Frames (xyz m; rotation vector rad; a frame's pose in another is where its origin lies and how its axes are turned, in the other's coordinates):
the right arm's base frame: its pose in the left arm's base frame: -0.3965 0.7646 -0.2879 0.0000 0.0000 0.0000
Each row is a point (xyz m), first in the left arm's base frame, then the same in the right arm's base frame.
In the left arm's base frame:
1: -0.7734 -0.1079 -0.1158
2: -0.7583 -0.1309 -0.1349
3: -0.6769 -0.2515 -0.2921
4: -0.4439 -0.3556 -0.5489
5: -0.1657 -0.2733 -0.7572
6: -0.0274 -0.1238 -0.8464
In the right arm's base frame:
1: -0.3769 -0.8725 0.1721
2: -0.3618 -0.8955 0.1530
3: -0.2804 -1.0161 -0.0042
4: -0.0474 -1.1202 -0.2610
5: 0.2308 -1.0379 -0.4693
6: 0.3691 -0.8884 -0.5585

